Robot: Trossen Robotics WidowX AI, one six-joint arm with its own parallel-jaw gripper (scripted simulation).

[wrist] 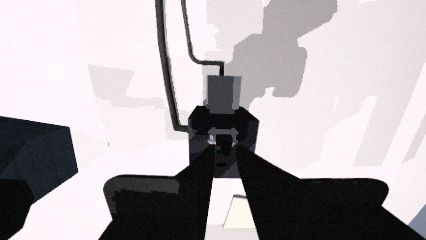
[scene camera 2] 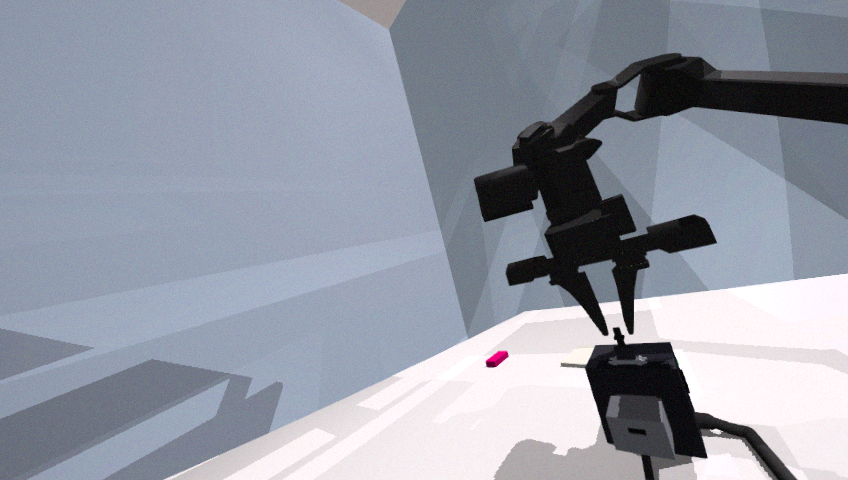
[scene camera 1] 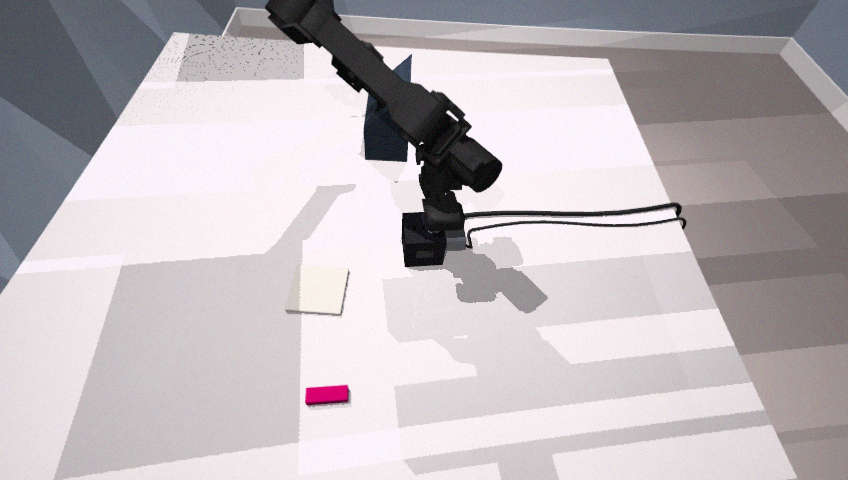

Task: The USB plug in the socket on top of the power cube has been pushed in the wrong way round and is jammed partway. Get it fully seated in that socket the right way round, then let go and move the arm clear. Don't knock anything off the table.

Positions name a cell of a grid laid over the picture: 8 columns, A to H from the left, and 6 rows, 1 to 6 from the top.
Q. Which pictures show my gripper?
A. The wrist view, scene camera 2 and scene camera 1: all of them.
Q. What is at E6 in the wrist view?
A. A flat pad.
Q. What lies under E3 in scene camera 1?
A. My gripper.
